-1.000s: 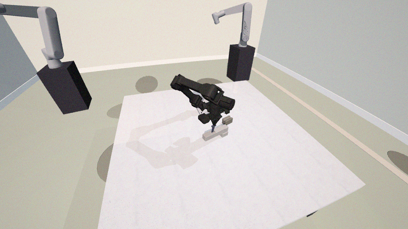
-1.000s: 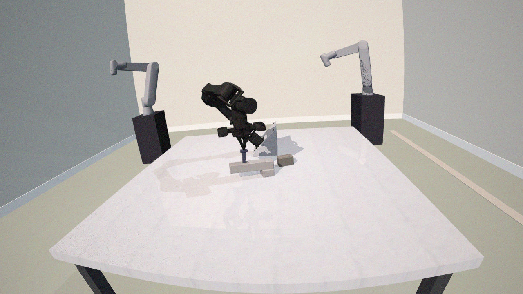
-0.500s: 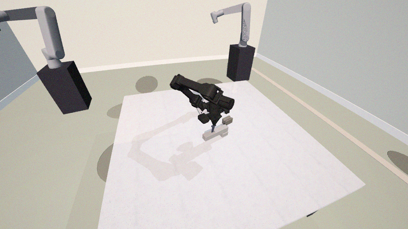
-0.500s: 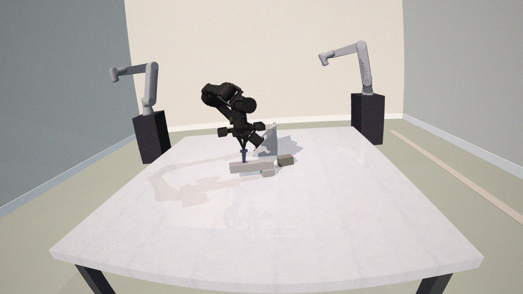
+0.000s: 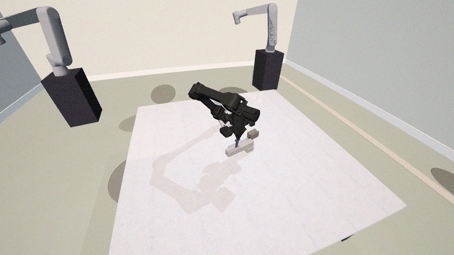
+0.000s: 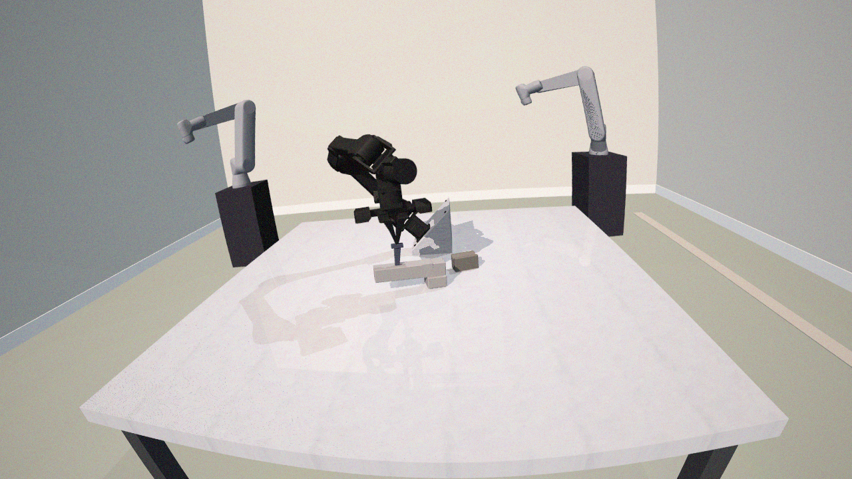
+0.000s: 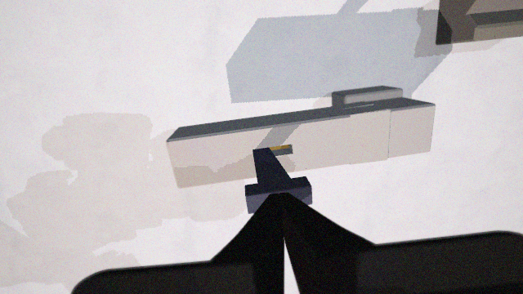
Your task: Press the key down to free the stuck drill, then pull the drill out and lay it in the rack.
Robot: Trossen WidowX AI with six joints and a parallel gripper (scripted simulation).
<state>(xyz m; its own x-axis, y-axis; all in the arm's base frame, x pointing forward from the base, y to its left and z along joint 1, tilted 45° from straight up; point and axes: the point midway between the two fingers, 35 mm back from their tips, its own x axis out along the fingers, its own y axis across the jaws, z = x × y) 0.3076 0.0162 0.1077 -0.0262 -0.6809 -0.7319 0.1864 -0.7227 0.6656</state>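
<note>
My gripper tip is 30 mm above the dark key. Round my gripper tip: rack: 120 mm behind, 180 mm to the left, 110 mm below; light grey housing: 10 mm behind, 30 mm to the left, 90 mm below; drill: 10 mm behind, 50 mm to the left, 80 mm below.
</note>
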